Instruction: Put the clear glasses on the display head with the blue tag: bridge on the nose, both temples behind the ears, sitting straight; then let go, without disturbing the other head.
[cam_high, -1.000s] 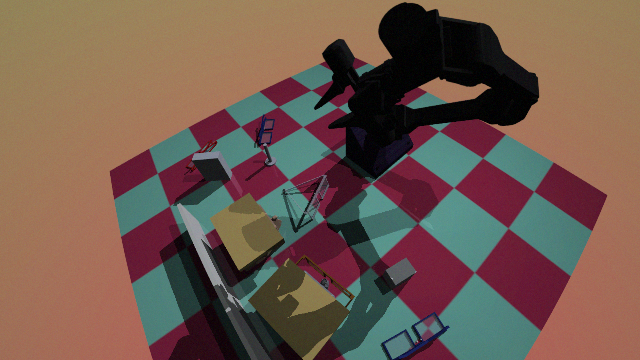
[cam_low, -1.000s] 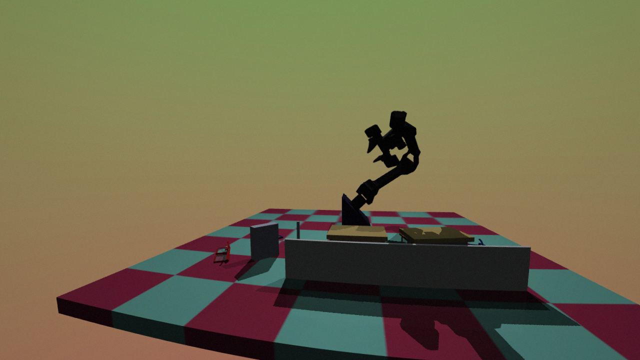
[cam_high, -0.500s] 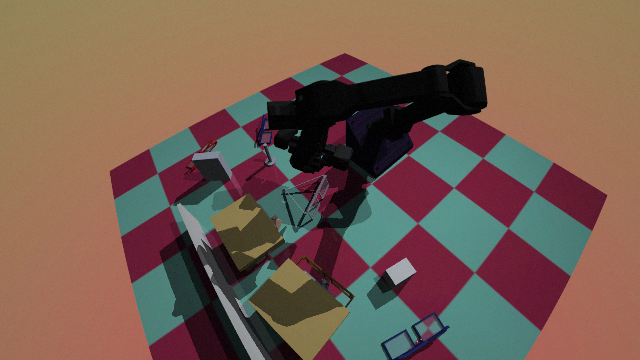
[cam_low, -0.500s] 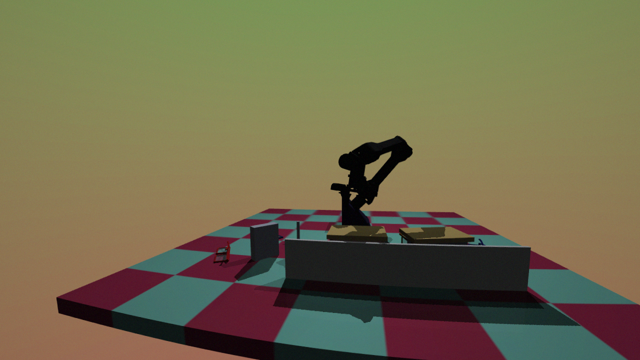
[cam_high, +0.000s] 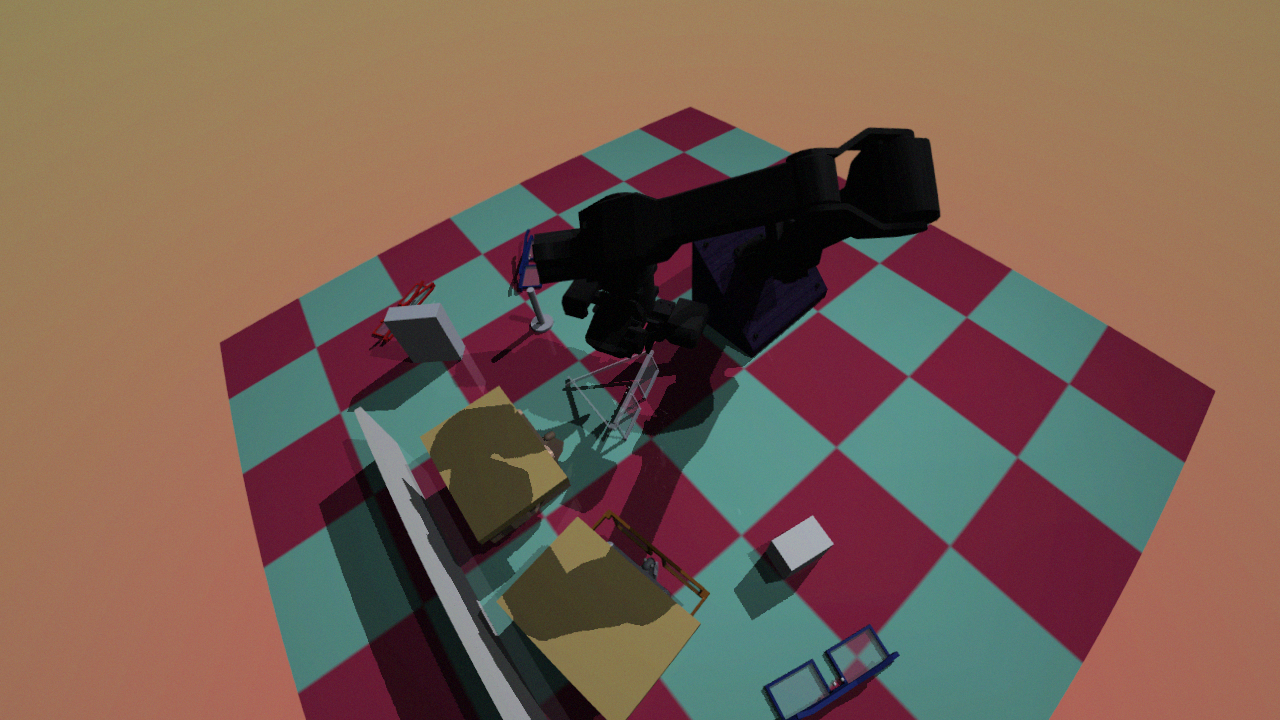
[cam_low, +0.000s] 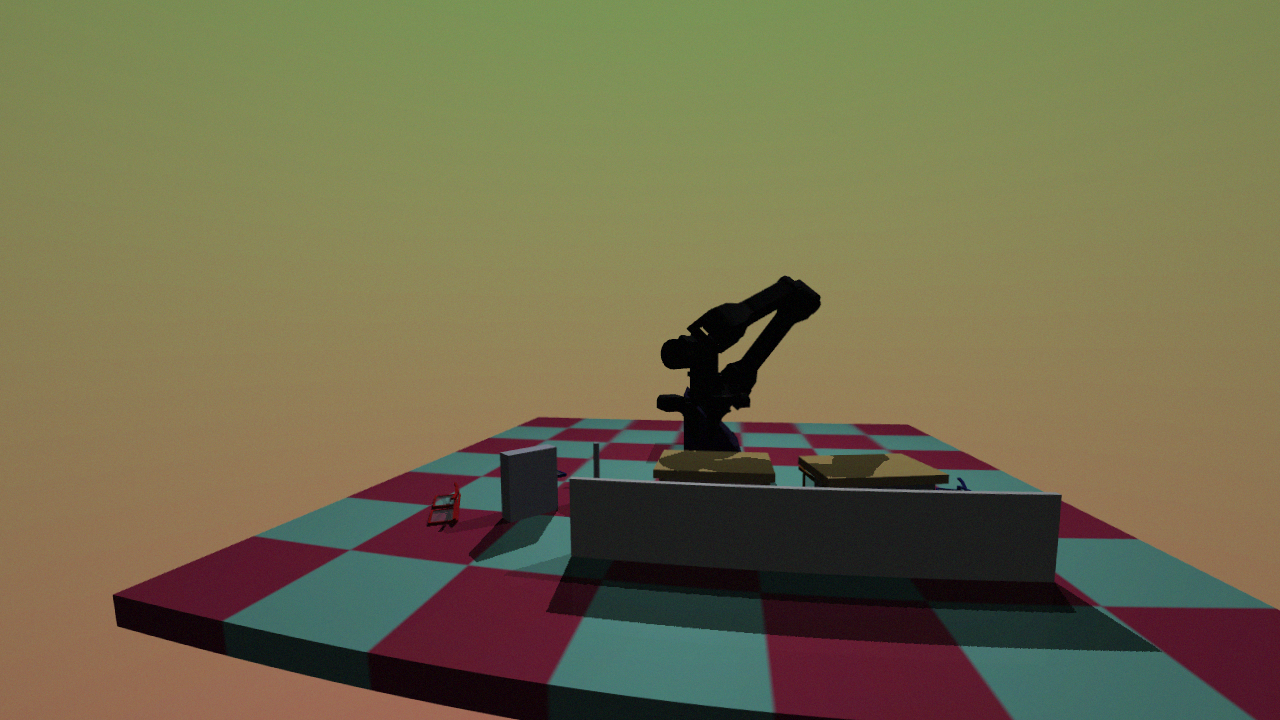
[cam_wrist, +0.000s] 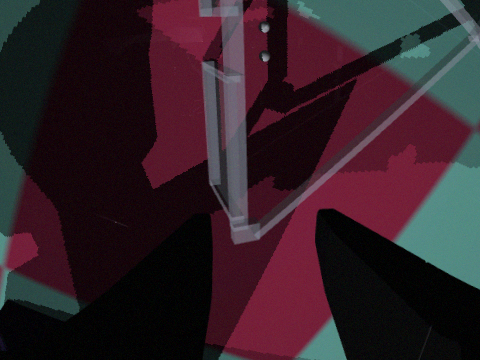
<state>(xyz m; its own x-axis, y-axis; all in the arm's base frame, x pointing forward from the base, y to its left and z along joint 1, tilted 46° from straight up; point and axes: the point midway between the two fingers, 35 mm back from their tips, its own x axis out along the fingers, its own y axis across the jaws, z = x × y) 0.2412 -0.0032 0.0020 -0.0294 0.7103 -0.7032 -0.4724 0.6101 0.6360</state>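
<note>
Now: gripper tip 60 mm short of the stand, 210 mm to the left of it and 50 mm above it. Round my gripper tip: long grey wall (370 mm ahead, 140 mm to the left, 20 mm below); grey block (230 mm ahead, 280 mm to the right, 20 mm below); skin-coloured display head (220 mm ahead, 30 mm to the left, 20 mm below).
</note>
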